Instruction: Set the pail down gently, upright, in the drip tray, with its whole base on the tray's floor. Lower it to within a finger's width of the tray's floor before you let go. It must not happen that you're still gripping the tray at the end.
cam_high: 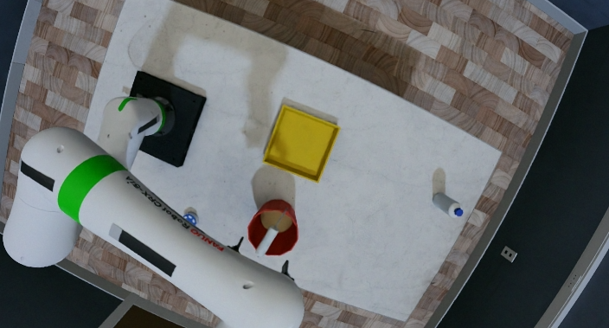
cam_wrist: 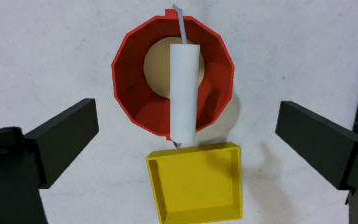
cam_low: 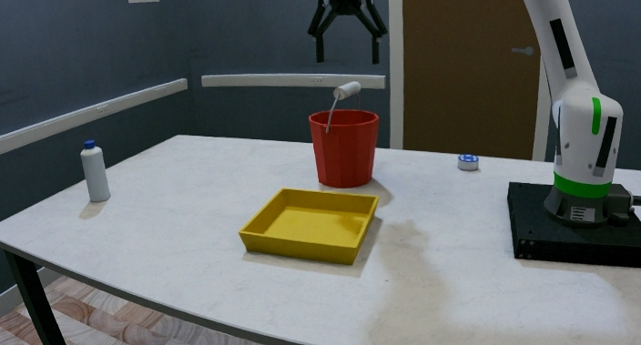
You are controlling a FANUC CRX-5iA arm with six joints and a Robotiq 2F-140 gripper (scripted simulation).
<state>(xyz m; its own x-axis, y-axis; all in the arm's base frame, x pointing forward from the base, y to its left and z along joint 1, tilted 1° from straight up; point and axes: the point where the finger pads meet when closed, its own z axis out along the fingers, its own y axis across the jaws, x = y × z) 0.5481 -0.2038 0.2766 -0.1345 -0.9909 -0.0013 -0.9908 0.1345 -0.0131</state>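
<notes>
Now: the pail handle 10 mm ahead of my hand and 110 mm below it. From my hand the other things lie so: yellow drip tray 10 mm behind, 300 mm to the left, 300 mm below; round cap 310 mm behind, 160 mm to the right, 300 mm below; red pail 10 mm ahead, 170 mm below.
</notes>
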